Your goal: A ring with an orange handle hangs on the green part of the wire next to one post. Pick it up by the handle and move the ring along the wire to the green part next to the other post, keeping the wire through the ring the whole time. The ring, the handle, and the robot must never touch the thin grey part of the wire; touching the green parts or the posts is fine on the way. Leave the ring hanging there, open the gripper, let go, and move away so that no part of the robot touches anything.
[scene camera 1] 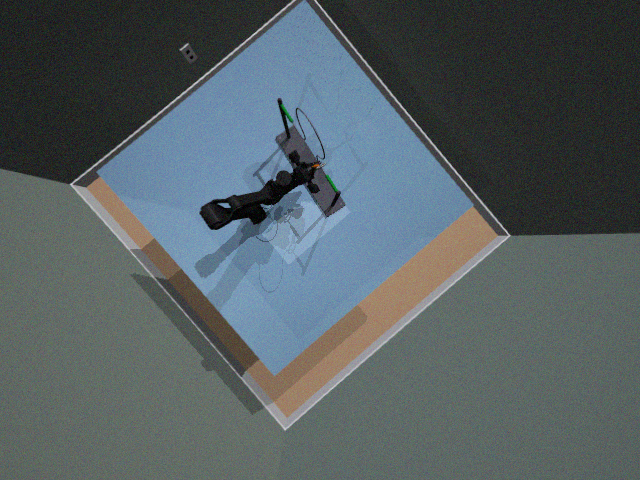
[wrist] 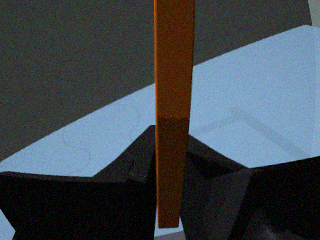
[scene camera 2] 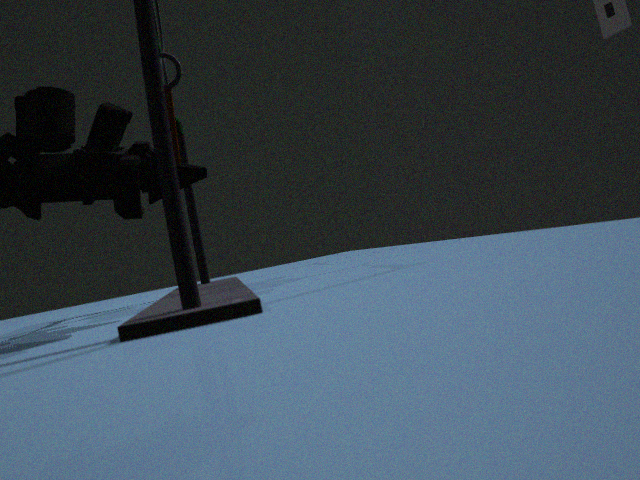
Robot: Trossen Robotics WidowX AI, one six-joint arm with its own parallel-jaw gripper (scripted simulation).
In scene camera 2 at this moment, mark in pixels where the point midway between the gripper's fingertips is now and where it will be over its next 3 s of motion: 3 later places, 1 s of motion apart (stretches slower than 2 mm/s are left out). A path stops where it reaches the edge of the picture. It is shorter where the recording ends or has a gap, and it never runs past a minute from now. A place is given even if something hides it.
The gripper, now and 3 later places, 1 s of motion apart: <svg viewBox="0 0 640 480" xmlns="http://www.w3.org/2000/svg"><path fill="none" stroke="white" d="M206 172L166 148L153 110L143 54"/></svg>
